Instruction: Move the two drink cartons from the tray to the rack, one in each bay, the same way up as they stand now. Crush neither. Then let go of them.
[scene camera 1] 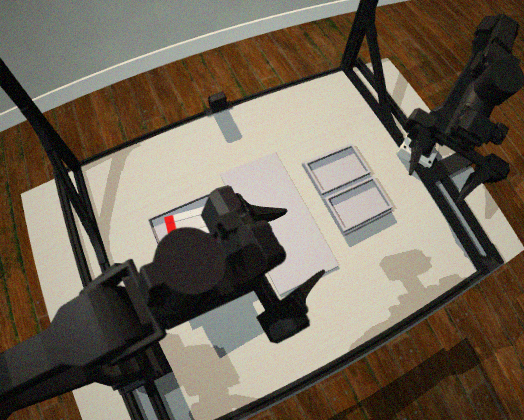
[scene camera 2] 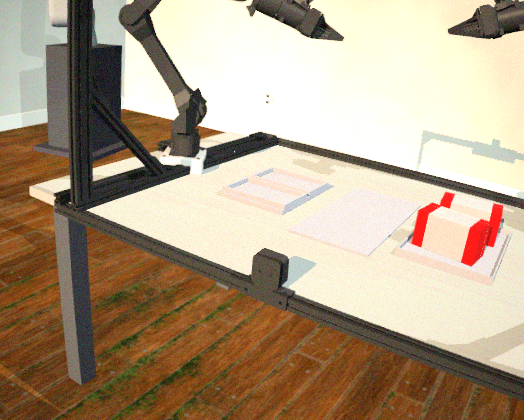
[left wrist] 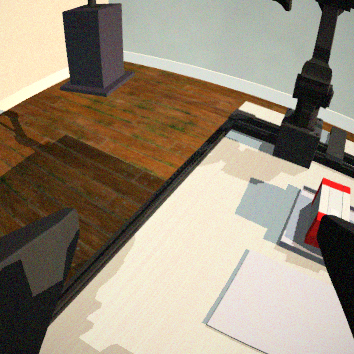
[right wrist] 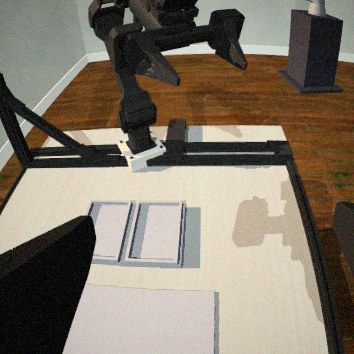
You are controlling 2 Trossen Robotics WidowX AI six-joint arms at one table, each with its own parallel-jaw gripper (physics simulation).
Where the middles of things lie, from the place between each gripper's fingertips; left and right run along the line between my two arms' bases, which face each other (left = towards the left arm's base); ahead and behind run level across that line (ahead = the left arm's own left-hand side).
Right now the pale grey mat (scene camera 1: 264, 182) is 200 mm behind my left hand, 130 mm to the right of it and 340 mm below it. The rest, counted from my left hand: grey tray (scene camera 2: 484, 271) 240 mm behind, 330 mm to the right, 340 mm below.
Now: right hand 14 cm past the pale grey mat, 11 cm to the right of it and 39 cm above it. The rest, counted from my right hand: grey tray: 18 cm behind, 9 cm to the right, 38 cm below.
